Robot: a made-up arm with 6 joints.
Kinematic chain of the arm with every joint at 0, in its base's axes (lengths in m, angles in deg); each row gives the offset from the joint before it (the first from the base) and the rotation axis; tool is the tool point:
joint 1: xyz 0 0 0.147 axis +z
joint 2: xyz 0 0.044 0 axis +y
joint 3: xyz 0 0 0.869 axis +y
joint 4: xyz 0 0 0.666 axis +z
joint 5: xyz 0 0 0 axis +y
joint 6: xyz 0 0 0.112 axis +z
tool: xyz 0 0 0
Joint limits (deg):
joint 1: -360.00..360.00
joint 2: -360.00..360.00
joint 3: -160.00..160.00
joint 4: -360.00..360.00
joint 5: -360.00..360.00
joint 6: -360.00..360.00
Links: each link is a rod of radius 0.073 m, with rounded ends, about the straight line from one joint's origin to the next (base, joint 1, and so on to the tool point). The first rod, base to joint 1, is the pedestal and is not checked.
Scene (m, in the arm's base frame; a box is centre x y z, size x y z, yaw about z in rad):
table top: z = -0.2
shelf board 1: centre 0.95 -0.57 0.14 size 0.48 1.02 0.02 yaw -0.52
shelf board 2: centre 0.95 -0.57 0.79 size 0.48 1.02 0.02 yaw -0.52
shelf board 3: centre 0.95 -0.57 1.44 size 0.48 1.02 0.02 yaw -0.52
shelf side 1: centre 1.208 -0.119 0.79 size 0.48 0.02 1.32 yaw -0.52
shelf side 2: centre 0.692 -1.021 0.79 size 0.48 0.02 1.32 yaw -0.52
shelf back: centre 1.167 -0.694 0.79 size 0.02 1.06 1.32 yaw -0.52
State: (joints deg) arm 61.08 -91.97 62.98 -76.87 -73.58 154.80
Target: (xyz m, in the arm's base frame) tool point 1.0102 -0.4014 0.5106
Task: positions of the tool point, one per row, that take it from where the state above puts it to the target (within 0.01 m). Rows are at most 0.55 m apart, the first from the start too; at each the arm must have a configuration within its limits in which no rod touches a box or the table.
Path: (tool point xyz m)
1: -0.7364 -0.6027 1.0237
2: -0.5615 -0.2183 1.2049
3: -0.2523 0.0540 1.2497
4: 0.0987 0.1650 1.1689
5: 0.3952 0.1238 0.9909
6: 0.5695 -0.0129 0.7565
7: 0.6023 -0.1679 0.5106
8: 0.7463 -0.2496 0.5262
9: 0.8831 -0.3278 0.5259
10: 1.0102 -0.4014 0.5106

